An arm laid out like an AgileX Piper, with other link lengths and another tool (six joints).
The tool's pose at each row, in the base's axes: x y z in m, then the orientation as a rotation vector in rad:
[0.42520 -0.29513 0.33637 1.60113 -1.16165 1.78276]
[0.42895 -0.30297 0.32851 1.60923 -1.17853 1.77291]
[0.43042 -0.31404 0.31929 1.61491 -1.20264 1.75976]
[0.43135 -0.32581 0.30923 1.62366 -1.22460 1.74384]
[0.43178 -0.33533 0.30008 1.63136 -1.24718 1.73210]
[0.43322 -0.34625 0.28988 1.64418 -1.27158 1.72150]
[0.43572 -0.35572 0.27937 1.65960 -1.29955 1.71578]
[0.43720 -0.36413 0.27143 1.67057 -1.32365 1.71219]
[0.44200 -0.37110 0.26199 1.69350 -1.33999 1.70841]
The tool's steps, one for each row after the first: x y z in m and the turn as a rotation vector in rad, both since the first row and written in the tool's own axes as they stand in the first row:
[-0.00686 0.00329 0.00892 -0.00680 -0.01301 0.00615]
[-0.01395 0.01048 0.01929 -0.01854 -0.02741 0.01541]
[-0.02161 0.01872 0.02998 -0.02988 -0.04380 0.02196]
[-0.02871 0.02591 0.03848 -0.03903 -0.05893 0.03127]
[-0.03676 0.03332 0.04875 -0.04521 -0.07796 0.04267]
[-0.04561 0.03920 0.05843 -0.04760 -0.09897 0.05925]
[-0.05197 0.04463 0.06655 -0.04973 -0.11520 0.07424]
[-0.06072 0.04705 0.07540 -0.04430 -0.13690 0.08428]

